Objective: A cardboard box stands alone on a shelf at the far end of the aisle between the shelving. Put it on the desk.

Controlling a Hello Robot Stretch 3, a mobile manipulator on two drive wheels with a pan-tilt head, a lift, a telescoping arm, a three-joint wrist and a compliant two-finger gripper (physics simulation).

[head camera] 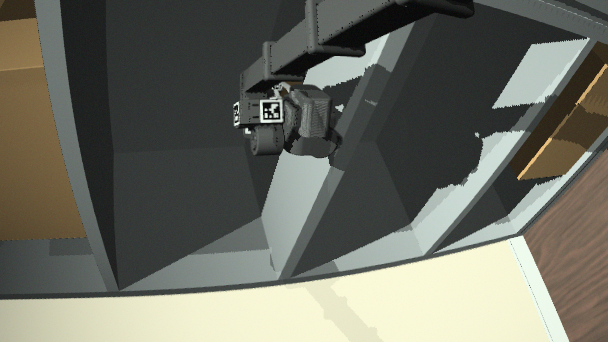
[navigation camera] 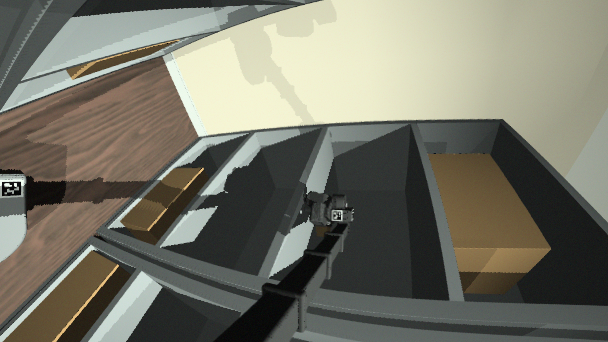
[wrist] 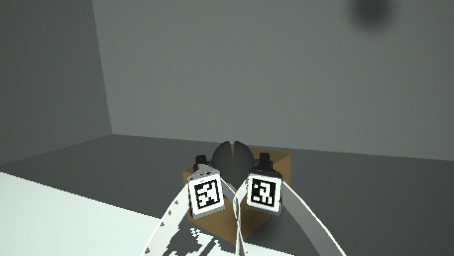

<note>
In view: the gripper (wrist: 232, 160) and a cardboard box (wrist: 221, 223).
</note>
